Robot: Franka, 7 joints.
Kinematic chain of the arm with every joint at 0, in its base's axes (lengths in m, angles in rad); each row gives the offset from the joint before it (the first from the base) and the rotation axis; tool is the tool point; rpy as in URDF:
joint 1: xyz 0 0 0.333 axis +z
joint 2: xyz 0 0 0 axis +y
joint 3: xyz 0 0 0.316 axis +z
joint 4: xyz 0.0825 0 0 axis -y
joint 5: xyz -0.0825 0 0.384 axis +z
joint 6: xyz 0 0 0 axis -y
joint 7: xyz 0.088 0 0 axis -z
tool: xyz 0 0 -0.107 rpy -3.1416 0 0
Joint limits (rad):
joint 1: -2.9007..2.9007
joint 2: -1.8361..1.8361
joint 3: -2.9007..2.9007
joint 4: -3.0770..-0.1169
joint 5: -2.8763..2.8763
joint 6: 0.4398..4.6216
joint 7: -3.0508..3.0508
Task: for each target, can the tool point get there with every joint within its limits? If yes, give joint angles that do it. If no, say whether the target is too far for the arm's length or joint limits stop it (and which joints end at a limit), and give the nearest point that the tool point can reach.
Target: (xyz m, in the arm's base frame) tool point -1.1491 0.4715 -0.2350
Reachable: no: too far | nearest point -0.7218 0.2962 -0.0238 | short by 0.508 m
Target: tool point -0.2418 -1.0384 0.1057
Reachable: no: too far | nearest point -0.1903 -0.8172 0.1541 | short by 0.232 m
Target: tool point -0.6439 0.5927 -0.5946
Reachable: no: too far | nearest point -0.4476 0.4120 -0.2497 | short by 0.436 m
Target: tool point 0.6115 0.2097 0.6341
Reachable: yes | joints 2.4353 -0.9660 -1.6422 -1.4584 -1.6691 3.2656 -0.4282
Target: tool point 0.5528 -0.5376 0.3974
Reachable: yes | joints -1.4089 1.3632 1.2645 -0.9335 -2.2458 3.2413 -0.4112
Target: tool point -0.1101 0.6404 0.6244
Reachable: yes | joints -0.5543 -1.5063 1.2481 -1.6149 0.9341 3.4770 2.2610
